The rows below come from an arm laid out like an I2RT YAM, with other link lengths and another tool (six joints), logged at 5 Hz.
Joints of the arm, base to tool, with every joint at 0 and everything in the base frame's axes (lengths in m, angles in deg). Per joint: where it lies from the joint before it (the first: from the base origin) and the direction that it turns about. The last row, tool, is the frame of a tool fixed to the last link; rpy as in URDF.
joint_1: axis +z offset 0 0 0.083
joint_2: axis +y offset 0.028 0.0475 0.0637
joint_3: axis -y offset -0.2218 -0.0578 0
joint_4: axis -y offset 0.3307 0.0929 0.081
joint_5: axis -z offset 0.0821 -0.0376 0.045
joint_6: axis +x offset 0.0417 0 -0.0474
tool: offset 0.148 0.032 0.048 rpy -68.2 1.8 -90
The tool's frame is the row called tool.
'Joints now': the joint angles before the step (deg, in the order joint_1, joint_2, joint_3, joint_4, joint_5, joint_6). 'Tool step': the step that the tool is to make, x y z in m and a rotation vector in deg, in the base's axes. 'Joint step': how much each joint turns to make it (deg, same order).
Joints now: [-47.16, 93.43, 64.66, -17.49, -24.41, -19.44]
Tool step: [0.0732, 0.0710, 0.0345, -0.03, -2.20, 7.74]
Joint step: [10.61, 5.19, 9.81, -1.60, 1.02, 3.33]
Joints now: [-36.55, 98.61, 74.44, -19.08, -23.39, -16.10]
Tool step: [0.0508, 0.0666, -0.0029, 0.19, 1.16, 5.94]
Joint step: [8.51, 7.03, 8.21, -1.67, 2.18, 1.55]
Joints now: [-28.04, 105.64, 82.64, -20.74, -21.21, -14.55]
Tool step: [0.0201, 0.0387, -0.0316, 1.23, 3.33, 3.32]
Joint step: [4.21, 5.94, 3.96, -1.40, 0.87, 0.41]
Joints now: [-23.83, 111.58, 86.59, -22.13, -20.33, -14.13]
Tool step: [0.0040, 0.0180, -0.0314, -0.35, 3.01, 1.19]
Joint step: [2.04, 3.18, 0.60, -0.18, 1.68, -0.37]
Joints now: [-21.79, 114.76, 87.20, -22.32, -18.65, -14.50]
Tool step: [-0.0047, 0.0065, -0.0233, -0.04, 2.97, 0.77]
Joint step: [0.53, 1.73, 0.10, -1.41, 0.73, -0.94]
